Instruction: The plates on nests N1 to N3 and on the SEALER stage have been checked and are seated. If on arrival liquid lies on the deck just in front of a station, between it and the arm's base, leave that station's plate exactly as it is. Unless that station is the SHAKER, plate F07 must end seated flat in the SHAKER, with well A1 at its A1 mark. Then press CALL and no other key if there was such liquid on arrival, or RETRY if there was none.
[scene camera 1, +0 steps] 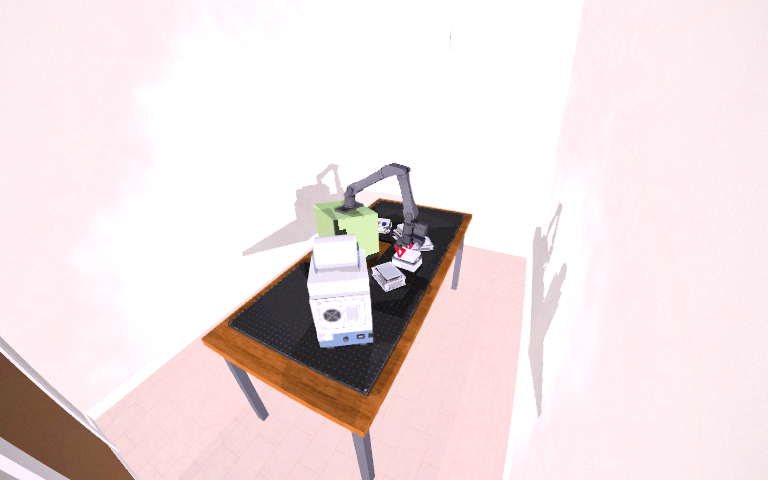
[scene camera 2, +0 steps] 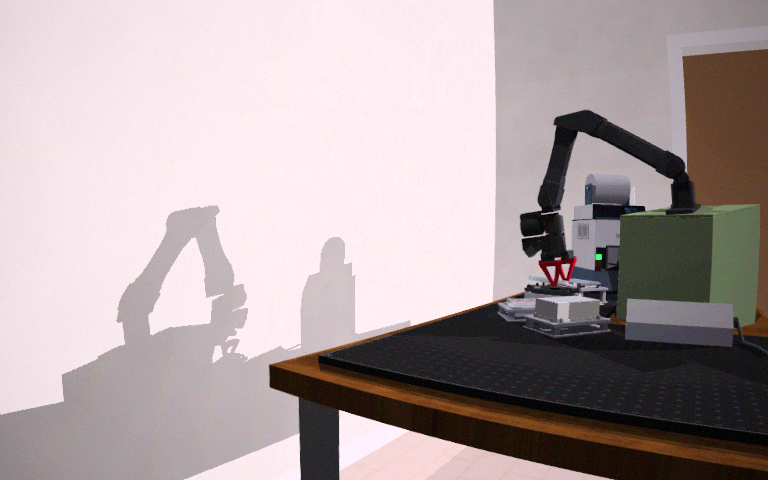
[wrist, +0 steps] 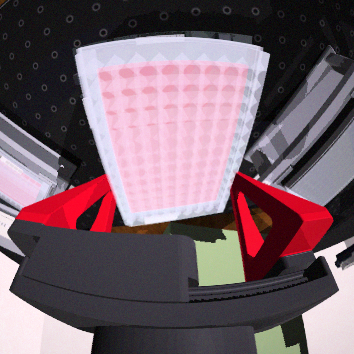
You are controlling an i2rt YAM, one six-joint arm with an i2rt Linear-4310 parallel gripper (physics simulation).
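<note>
A clear plate with pink wells lies between the red fingertips of my gripper in the wrist view. Both fingertips meet its long sides near the base end, and the gripper looks shut on it. The plate is at the station under the gripper. Its label and well A1 mark cannot be read, and whether it is flat cannot be told. The white sealer stands at the near end in scene camera 1. No liquid can be made out; the arm and stations hide part of the deck.
A station with a pink plate is on one side; one with a grey plate is on the other. Another bears a pale block. The key box stands beside the green base.
</note>
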